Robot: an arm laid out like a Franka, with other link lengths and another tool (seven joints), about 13 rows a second.
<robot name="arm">
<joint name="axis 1" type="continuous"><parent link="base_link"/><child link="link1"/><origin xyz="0 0 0.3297" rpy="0 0 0"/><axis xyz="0 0 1"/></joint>
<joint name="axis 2" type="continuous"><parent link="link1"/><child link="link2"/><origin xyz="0 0 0" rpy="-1.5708 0 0"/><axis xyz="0 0 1"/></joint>
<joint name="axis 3" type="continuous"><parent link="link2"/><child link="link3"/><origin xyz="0 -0.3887 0" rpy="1.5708 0 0"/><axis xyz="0 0 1"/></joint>
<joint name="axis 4" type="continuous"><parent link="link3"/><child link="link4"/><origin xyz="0.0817 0 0" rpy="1.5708 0 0"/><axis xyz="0 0 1"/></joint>
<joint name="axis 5" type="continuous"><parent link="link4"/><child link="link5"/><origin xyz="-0.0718 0.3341 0" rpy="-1.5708 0 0"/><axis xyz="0 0 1"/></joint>
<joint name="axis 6" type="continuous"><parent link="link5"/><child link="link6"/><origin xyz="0 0 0" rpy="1.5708 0 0"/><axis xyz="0 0 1"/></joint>
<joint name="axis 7" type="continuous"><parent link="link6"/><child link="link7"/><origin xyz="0.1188 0 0" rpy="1.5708 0 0"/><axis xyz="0 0 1"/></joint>
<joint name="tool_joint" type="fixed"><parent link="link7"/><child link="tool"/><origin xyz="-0.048 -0.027 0.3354" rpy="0 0.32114 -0.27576"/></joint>
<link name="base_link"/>
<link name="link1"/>
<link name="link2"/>
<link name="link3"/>
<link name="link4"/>
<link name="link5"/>
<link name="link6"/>
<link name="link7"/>
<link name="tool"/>
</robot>
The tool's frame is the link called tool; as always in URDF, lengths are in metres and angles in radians. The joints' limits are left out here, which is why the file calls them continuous.
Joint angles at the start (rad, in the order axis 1, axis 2, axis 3, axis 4, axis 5, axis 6, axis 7):
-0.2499, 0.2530, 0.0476, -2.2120, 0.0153, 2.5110, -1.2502
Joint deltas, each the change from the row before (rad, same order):
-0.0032, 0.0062, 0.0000, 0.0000, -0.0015, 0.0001, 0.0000
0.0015, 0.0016, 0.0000, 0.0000, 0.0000, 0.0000, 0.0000
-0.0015, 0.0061, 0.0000, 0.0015, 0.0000, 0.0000, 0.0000
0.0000, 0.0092, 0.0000, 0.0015, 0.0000, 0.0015, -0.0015
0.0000, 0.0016, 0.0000, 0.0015, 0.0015, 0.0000, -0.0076
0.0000, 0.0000, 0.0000, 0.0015, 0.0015, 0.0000, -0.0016
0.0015, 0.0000, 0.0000, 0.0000, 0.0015, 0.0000, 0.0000
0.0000, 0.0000, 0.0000, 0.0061, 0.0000, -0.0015, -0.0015
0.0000, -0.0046, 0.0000, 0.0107, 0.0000, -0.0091, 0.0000
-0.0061, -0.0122, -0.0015, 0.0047, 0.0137, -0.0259, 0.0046
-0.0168, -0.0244, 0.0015, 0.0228, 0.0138, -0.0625, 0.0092
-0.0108, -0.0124, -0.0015, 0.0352, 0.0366, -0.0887, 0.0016
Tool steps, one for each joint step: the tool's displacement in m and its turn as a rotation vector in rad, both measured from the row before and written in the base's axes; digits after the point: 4 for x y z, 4 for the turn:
-0.0016, -0.0016, -0.0033, 0.0006, 0.0061, -0.0020
-0.0001, 0.0009, -0.0009, 0.0004, 0.0015, 0.0015
-0.0006, -0.0006, -0.0027, 0.0012, 0.0044, -0.0015
-0.0004, 0.0001, -0.0043, 0.0016, 0.0060, 0.0014
0.0007, -0.0003, -0.0004, 0.0008, -0.0002, 0.0064
0.0009, 0.0000, 0.0005, 0.0005, -0.0017, 0.0004
0.0002, 0.0010, 0.0000, 0.0009, -0.0002, 0.0003
0.0029, -0.0007, 0.0020, -0.0010, -0.0045, 0.0015
0.0037, -0.0008, 0.0054, -0.0013, -0.0061, 0.0001
-0.0048, -0.0009, 0.0057, 0.0102, 0.0073, -0.0220
-0.0062, -0.0038, 0.0156, 0.0136, 0.0130, -0.0328
-0.0094, 0.0040, 0.0119, 0.0374, 0.0335, -0.0357

